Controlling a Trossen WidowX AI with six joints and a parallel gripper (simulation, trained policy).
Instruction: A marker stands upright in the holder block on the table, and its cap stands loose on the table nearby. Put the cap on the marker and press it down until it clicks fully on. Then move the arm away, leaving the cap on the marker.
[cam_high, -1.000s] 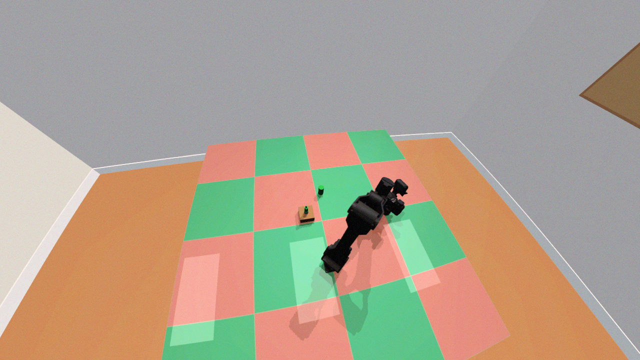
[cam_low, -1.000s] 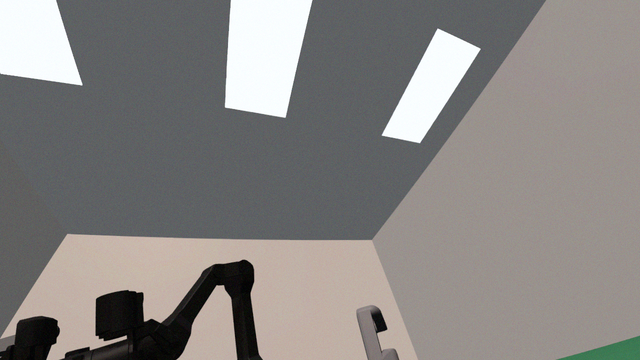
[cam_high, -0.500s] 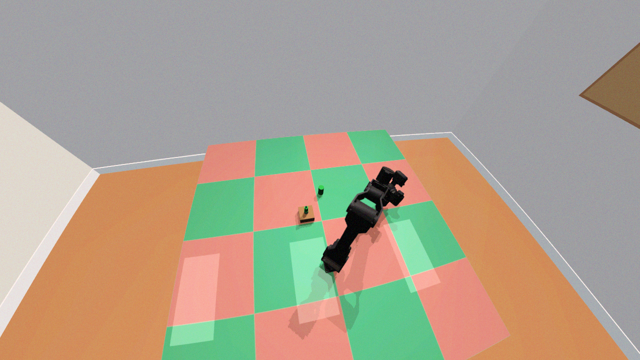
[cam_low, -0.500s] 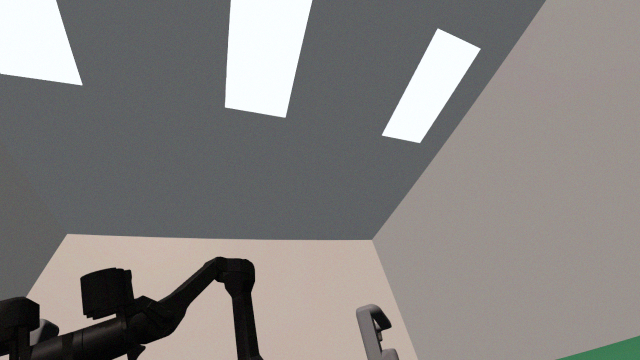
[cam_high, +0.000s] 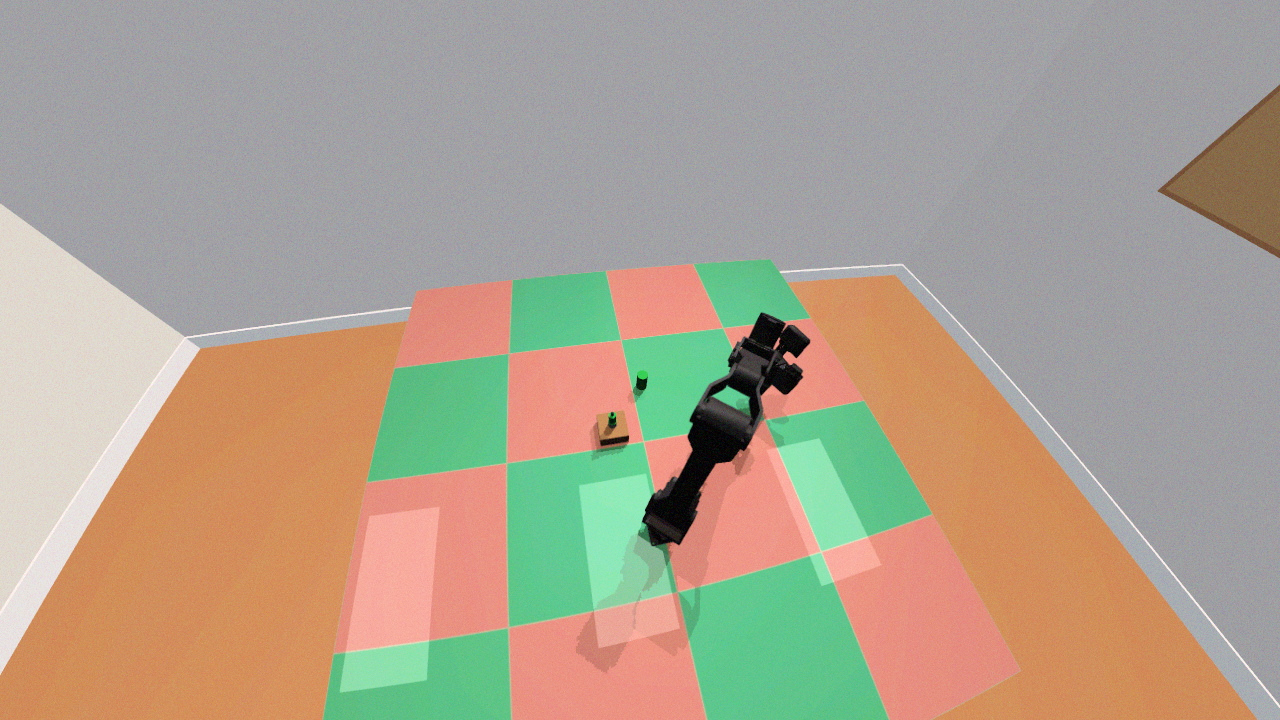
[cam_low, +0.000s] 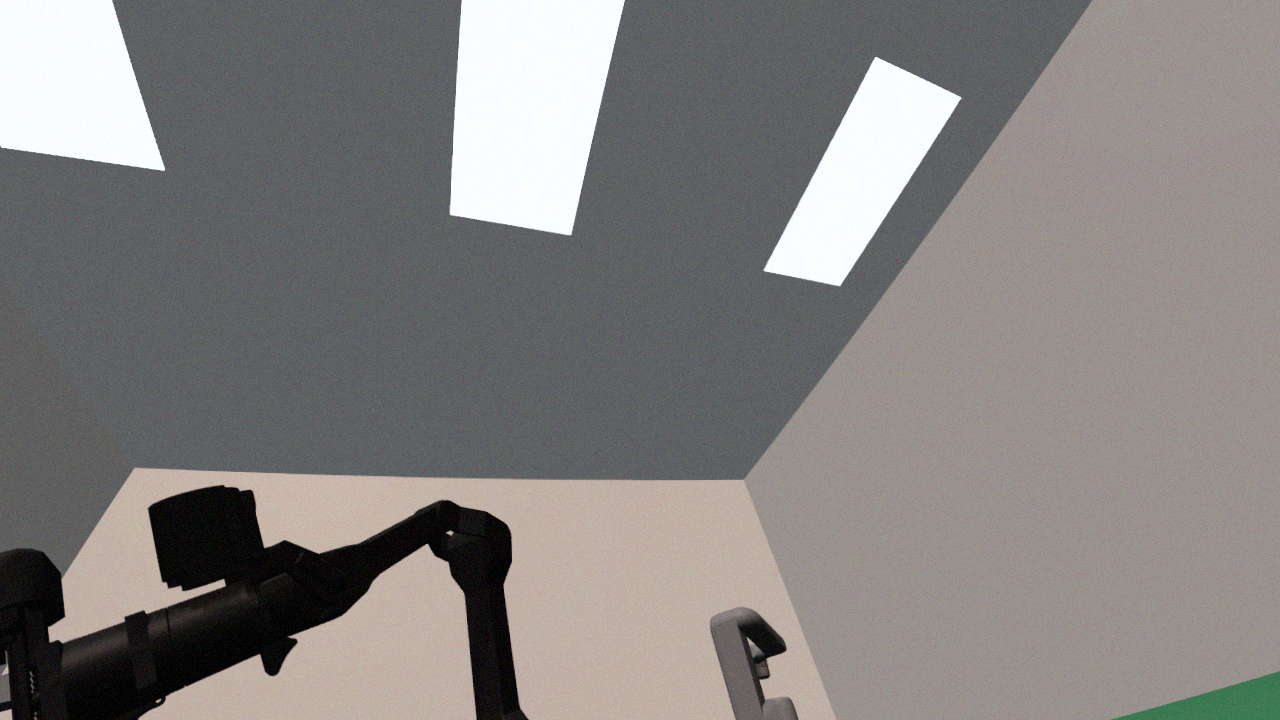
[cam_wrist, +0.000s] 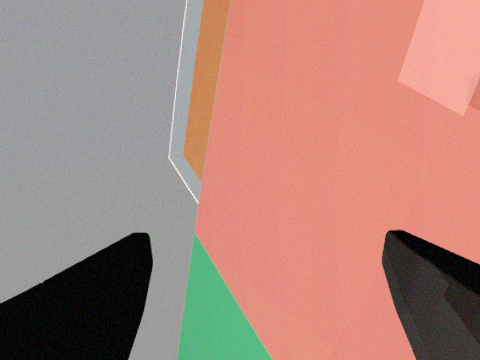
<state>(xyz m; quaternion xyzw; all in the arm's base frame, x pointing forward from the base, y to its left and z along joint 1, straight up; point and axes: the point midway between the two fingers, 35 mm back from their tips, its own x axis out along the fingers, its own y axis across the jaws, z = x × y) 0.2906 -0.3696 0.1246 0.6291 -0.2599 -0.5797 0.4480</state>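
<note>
The green cap is 6 cm ahead of my gripper tip, 37 cm to the left of it and 8 cm below it. Also, from my gripper tip: green marker: 6 cm behind, 47 cm to the left, 4 cm below; then brown holder block: 6 cm behind, 47 cm to the left, 9 cm below.
</note>
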